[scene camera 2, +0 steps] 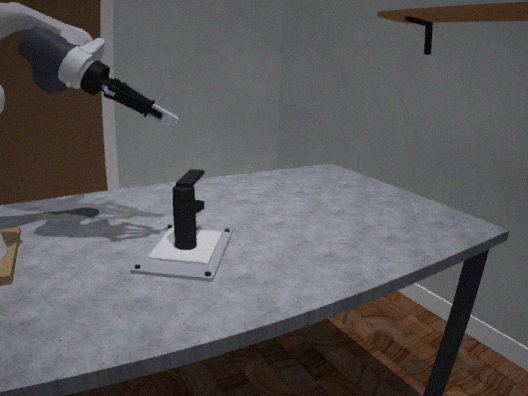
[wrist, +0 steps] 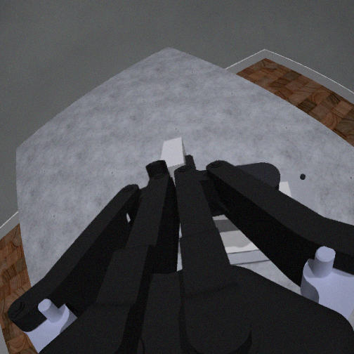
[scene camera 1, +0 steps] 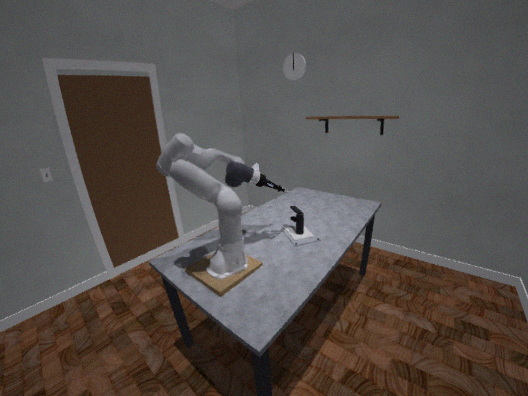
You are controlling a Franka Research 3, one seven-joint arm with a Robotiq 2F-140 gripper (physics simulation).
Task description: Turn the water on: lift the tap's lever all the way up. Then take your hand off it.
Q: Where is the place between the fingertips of my gripper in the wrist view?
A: At 176,153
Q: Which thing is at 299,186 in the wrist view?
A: A grey base plate.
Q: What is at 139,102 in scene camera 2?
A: My gripper.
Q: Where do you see a black tap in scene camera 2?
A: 183,244
